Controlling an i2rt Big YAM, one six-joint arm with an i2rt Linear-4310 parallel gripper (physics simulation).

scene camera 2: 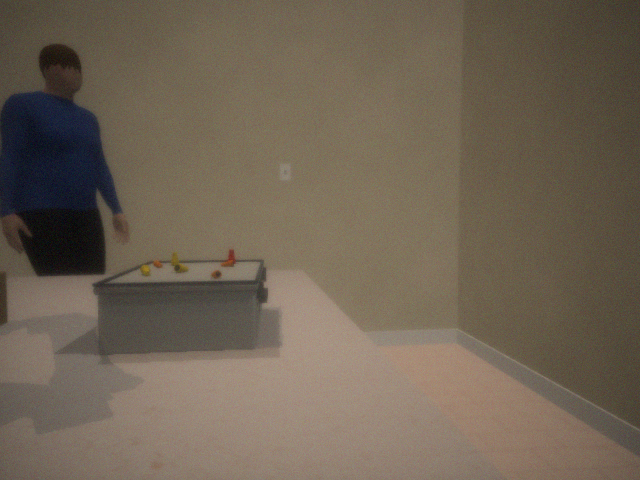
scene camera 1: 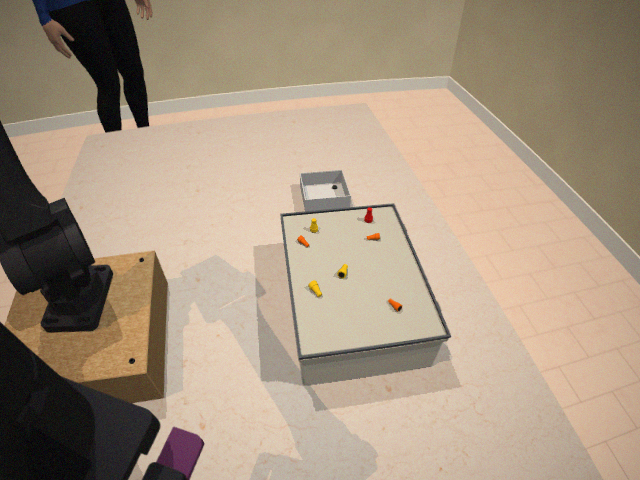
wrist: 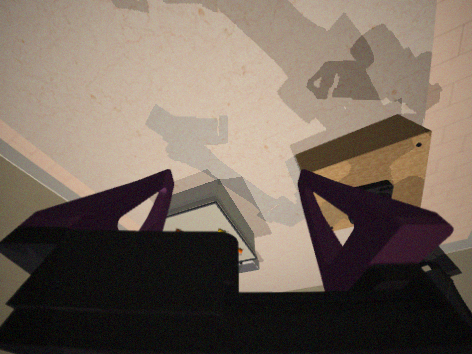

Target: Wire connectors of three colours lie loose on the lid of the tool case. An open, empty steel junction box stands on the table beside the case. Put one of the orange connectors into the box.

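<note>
Three orange connectors lie on the tool case's lid: one at the far left, one at the far right, one at the near right. A yellow connector stands at the far left; two yellow ones lie nearer. A red connector stands at the far right. The steel junction box stands open behind the case. My gripper is open and empty, well away from the lid; part of it shows at scene camera 1's lower left.
The arm's wooden base block stands left of the case. A person stands beyond the table's far left edge. In the wrist view, the gripper body hides much of the case.
</note>
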